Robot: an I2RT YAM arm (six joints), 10 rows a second.
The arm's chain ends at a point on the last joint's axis. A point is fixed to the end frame.
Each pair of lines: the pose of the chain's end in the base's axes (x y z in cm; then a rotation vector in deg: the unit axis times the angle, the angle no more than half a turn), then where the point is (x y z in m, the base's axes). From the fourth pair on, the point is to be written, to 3 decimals.
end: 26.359 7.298 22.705 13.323 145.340 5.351
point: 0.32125 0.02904 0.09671
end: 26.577 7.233 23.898 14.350 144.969 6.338
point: 0.32369 0.02994 0.10825
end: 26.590 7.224 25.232 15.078 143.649 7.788
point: 0.32649 0.03214 0.12208
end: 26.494 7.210 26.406 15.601 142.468 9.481
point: 0.328 0.035 0.134
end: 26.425 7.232 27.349 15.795 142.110 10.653
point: 0.328 0.037 0.143
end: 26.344 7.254 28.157 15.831 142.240 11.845
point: 0.327 0.040 0.151
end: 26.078 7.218 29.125 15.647 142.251 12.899
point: 0.325 0.041 0.160
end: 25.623 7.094 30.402 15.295 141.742 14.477
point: 0.322 0.043 0.173
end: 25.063 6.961 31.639 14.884 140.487 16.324
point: 0.320 0.045 0.186
